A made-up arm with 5 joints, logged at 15 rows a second.
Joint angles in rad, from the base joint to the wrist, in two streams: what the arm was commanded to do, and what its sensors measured. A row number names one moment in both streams.
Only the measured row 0 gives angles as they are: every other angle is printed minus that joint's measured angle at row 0.
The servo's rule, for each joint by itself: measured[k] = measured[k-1] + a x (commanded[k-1-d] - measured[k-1]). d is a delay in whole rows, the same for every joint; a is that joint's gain. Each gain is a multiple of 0.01, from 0.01 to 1. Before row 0 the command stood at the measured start. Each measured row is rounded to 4 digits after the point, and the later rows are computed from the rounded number. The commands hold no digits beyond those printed.
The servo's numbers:
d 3
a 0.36 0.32 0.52 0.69 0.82
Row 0, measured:
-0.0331, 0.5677, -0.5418, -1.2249, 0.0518
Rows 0 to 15, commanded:
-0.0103, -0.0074, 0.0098, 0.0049, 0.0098
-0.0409, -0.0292, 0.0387, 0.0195, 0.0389
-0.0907, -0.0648, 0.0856, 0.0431, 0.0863
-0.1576, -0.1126, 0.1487, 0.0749, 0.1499
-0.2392, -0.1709, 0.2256, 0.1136, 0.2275
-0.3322, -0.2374, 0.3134, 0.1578, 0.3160
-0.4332, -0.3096, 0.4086, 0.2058, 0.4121
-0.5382, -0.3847, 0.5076, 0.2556, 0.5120
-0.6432, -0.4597, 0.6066, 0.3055, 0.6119
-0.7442, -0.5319, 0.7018, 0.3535, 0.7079
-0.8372, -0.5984, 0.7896, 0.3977, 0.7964
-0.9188, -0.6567, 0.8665, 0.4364, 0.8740
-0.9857, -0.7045, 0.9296, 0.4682, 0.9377
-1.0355, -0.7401, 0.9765, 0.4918, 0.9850
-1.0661, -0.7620, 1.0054, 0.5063, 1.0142
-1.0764, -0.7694, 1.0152, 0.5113, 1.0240
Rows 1 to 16, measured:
0.0000, 0.0000, 0.0000, 0.0000, 0.0000
0.0000, 0.0000, 0.0000, 0.0000, 0.0000
0.0000, 0.0000, 0.0000, 0.0000, 0.0000
-0.0037, -0.0024, 0.0051, 0.0034, 0.0080
-0.0171, -0.0110, 0.0226, 0.0145, 0.0333
-0.0436, -0.0282, 0.0554, 0.0342, 0.0768
-0.0846, -0.0552, 0.1039, 0.0623, 0.1367
-0.1403, -0.0922, 0.1672, 0.0977, 0.2112
-0.2094, -0.1387, 0.2432, 0.1392, 0.2971
-0.2900, -0.1934, 0.3292, 0.1852, 0.3914
-0.3794, -0.2546, 0.4220, 0.2338, 0.4903
-0.4744, -0.3202, 0.5180, 0.2833, 0.5900
-0.5715, -0.3879, 0.6136, 0.3317, 0.6867
-0.6672, -0.4553, 0.7051, 0.3772, 0.7767
-0.7578, -0.5197, 0.7890, 0.4180, 0.8565
-0.8398, -0.5788, 0.8621, 0.4526, 0.9231

